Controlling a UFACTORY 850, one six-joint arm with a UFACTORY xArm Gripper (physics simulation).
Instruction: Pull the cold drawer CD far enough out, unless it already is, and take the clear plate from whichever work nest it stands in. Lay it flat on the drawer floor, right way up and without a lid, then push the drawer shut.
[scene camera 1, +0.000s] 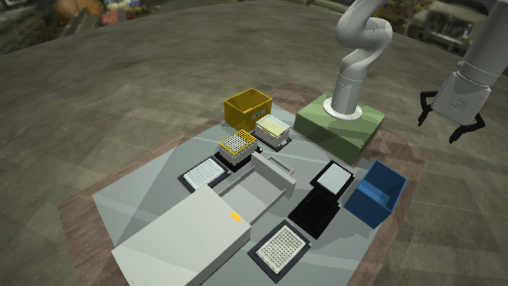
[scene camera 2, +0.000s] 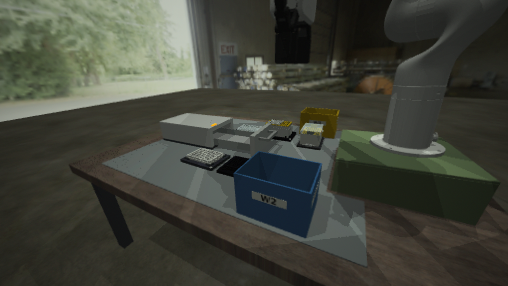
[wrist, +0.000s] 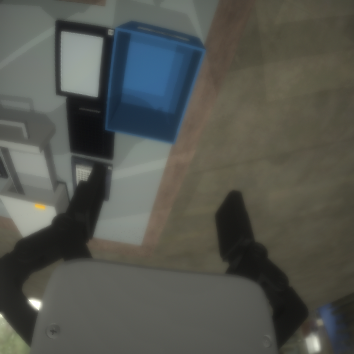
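The cold drawer (scene camera 1: 255, 194) (wrist: 31, 167) stands pulled out of its white cabinet (scene camera 1: 180, 240) (scene camera 2: 187, 129) (wrist: 22, 212), with its floor bare; its front panel (scene camera 2: 259, 141) faces the robot base. A pale, translucent-looking plate (scene camera 1: 204, 173) (scene camera 2: 247, 128) lies in a dark nest on the far side of the drawer, and seems to be the clear plate. A cream plate (scene camera 1: 282, 248) (scene camera 2: 205, 155) (wrist: 82, 173) lies in a nest on the opposite side. My gripper (scene camera 1: 437, 131) (wrist: 165, 191) is open and empty, high up beyond the table edge near the blue bin; scene camera 2 sees it edge-on.
A black plate or nest (scene camera 1: 315, 210) (scene camera 2: 232, 166) (wrist: 90, 130) adjoins a nest with a smooth white surface (scene camera 1: 335, 179) (wrist: 81, 64). The blue bin (scene camera 1: 382, 192) (scene camera 2: 277, 195) (wrist: 150, 75) stands beside them. Two tip racks (scene camera 1: 238, 142) (scene camera 1: 272, 126) and a yellow bin (scene camera 1: 240, 112) (scene camera 2: 320, 120) stand beyond the drawer.
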